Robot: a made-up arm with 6 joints.
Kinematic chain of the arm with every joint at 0, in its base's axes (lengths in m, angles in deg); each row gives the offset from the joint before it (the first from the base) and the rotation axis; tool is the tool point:
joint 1: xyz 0 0 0.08 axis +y
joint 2: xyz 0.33 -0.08 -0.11 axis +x
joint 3: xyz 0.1 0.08 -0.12 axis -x
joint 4: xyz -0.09 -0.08 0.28 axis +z
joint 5: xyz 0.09 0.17 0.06 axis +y
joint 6: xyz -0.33 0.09 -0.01 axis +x
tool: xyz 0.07 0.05 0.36
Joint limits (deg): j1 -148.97..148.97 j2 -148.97..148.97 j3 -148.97..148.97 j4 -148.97..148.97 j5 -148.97..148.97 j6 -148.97..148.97
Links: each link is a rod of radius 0.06 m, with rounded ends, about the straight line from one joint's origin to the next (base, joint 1, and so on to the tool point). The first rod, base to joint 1, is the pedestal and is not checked.
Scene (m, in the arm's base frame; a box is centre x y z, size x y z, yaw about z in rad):
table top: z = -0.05
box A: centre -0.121 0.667 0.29 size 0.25 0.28 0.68 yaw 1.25
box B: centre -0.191 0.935 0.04 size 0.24 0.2 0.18 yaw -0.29
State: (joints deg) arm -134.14 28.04 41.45 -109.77 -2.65 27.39
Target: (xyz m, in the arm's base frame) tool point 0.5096 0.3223 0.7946
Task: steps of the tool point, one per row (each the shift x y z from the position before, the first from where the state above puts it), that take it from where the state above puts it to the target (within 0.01 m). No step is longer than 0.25 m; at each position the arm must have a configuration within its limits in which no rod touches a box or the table.
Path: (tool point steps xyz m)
1: 0.0352 0.1641 0.1611
2: 0.0872 0.0986 0.2009
3: 0.1138 0.0079 0.2067
4: 0.1062 -0.0803 0.1760
5: 0.2240 0.0256 0.0454
6: 0.2319 -0.0125 -0.0007
7: 0.2197 -0.0484 -0.0492
8: 0.1880 -0.0788 -0.0928

